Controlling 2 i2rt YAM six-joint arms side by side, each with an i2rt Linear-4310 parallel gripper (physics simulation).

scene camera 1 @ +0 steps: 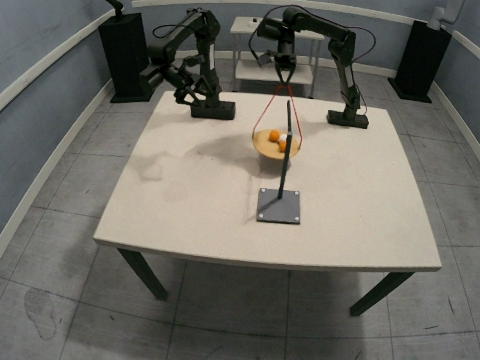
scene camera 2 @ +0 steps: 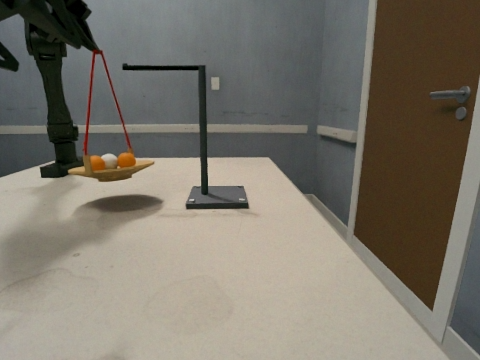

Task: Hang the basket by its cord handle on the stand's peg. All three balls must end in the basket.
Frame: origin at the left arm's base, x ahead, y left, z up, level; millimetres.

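Seen in the pictures: left gripper, between the fingertips: (scene camera 1: 284, 87) (scene camera 2: 98, 52); right gripper, between the fingertips: (scene camera 1: 207, 101) (scene camera 2: 47, 56); left arm's base, origin of its link: (scene camera 1: 348, 118) (scene camera 2: 67, 164); right arm's base, origin of its link: (scene camera 1: 212, 105).
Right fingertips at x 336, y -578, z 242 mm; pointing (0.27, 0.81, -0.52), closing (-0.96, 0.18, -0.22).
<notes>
Offsets run from my right fingertips to a thing's middle. "*": to the spot under its first point. Level surfaces: height alone.
My left gripper (scene camera 1: 284, 83) (scene camera 2: 97, 50) is shut on the red cord handle {* dx -43, dy +197, dz -27 mm} (scene camera 1: 268, 106) (scene camera 2: 89, 105) at its top. The tan basket {dx -32, dy +236, dz -180 mm} (scene camera 1: 267, 150) (scene camera 2: 112, 174) hangs from the taut cord above the table, its shadow below. Two orange balls {dx -67, dy +228, dz -179 mm} (scene camera 1: 274, 135) {dx -14, dy +267, dz -178 mm} (scene camera 2: 126, 160) and a white ball {dx -53, dy +265, dz -180 mm} (scene camera 1: 283, 137) (scene camera 2: 109, 160) lie in it. The dark stand (scene camera 1: 284, 172) (scene camera 2: 203, 125) is upright. Its peg {* dx +77, dy +257, dz +23 mm} (scene camera 2: 160, 67) points left in scene camera 2; the cord's top is left of the peg's tip and slightly higher. My right gripper (scene camera 1: 197, 94) is open, away from the basket.
The stand's square base {* dx +227, dy +242, dz -253 mm} (scene camera 1: 272, 212) (scene camera 2: 225, 196) rests on the table {dz -265 mm} (scene camera 1: 185, 220) (scene camera 2: 280, 280), nearer scene camera 1 than the basket. In scene camera 1 the post partly covers the basket and one orange ball. A white trolley stands behind the table.
</notes>
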